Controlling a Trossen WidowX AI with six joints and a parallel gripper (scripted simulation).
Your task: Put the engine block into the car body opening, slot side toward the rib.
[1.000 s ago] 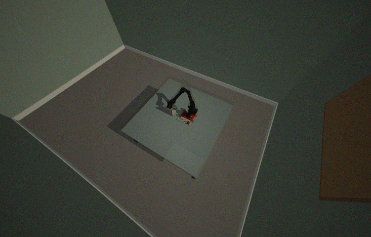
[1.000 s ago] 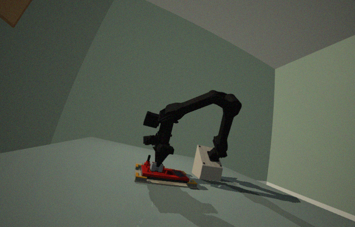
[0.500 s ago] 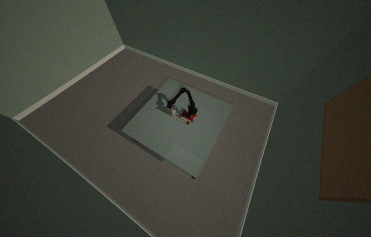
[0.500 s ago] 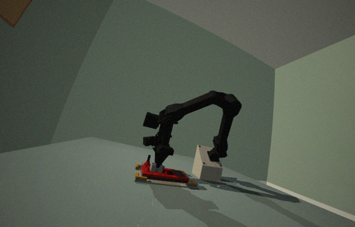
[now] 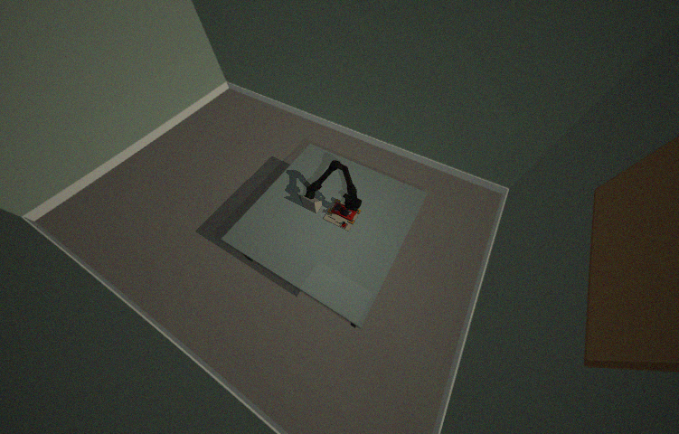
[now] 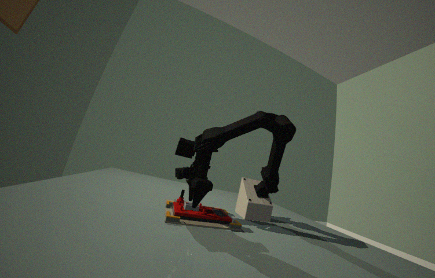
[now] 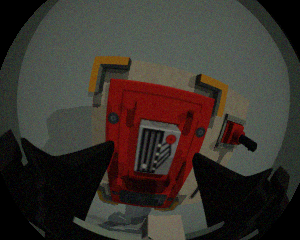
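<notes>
My gripper tip is 20 mm above the grey engine block.
</notes>
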